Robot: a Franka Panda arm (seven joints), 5 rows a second.
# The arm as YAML. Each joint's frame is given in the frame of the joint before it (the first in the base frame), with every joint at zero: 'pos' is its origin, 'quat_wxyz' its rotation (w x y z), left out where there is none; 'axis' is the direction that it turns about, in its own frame. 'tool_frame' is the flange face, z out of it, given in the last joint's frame.
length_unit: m
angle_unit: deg
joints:
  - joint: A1
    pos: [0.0, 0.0, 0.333]
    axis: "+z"
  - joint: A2
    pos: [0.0, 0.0, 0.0]
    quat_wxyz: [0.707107, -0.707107, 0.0, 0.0]
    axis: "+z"
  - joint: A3
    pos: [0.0, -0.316, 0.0]
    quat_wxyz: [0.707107, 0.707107, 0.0, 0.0]
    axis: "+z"
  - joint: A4
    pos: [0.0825, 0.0, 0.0]
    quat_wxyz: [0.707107, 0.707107, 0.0, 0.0]
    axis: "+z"
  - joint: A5
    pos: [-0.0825, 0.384, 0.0]
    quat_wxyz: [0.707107, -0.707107, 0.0, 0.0]
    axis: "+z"
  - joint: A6
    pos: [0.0, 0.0, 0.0]
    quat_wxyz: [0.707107, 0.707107, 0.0, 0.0]
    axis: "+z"
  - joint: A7
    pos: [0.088, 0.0, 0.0]
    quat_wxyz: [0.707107, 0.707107, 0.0, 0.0]
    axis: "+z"
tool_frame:
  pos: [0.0, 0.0, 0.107]
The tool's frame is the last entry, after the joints.
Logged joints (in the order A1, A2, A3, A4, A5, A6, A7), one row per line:
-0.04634 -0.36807 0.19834 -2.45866 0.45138 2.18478 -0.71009
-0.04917 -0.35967 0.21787 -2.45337 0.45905 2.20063 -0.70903
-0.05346 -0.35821 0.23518 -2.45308 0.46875 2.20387 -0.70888
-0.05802 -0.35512 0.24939 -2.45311 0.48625 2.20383 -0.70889
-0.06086 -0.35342 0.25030 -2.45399 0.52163 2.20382 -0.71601
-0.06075 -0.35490 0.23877 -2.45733 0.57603 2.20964 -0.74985
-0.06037 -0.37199 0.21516 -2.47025 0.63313 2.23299 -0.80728
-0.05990 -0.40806 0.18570 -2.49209 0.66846 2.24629 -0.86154
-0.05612 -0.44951 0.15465 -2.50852 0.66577 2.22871 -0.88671
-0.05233 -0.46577 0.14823 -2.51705 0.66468 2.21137 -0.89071
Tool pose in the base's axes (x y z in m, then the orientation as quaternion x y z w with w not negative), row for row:
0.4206 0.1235 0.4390 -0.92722 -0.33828 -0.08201 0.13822
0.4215 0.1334 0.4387 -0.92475 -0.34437 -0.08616 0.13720
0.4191 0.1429 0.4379 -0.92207 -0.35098 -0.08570 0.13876
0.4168 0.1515 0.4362 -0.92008 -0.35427 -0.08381 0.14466
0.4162 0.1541 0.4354 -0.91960 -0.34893 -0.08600 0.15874
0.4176 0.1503 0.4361 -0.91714 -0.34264 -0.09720 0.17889
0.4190 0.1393 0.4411 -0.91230 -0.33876 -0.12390 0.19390
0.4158 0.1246 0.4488 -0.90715 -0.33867 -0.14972 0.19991
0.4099 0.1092 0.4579 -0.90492 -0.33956 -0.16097 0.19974
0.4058 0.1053 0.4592 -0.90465 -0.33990 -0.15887 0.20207
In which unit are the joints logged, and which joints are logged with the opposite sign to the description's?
The joints are logged in radians. Opposite sign: A1.
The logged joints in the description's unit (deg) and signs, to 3 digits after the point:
2.655 -21.089 11.364 -140.871 25.862 125.179 -40.685
2.817 -20.608 12.483 -140.568 26.302 126.087 -40.624
3.063 -20.524 13.475 -140.551 26.857 126.272 -40.616
3.324 -20.347 14.289 -140.553 27.860 126.270 -40.616
3.487 -20.249 14.341 -140.603 29.887 126.270 -41.024
3.481 -20.334 13.681 -140.795 33.004 126.603 -42.963
3.459 -21.313 12.328 -141.535 36.276 127.941 -46.254
3.432 -23.380 10.640 -142.786 38.300 128.703 -49.363
3.215 -25.755 8.861 -143.728 38.146 127.696 -50.805
2.998 -26.687 8.493 -144.216 38.083 126.702 -51.034

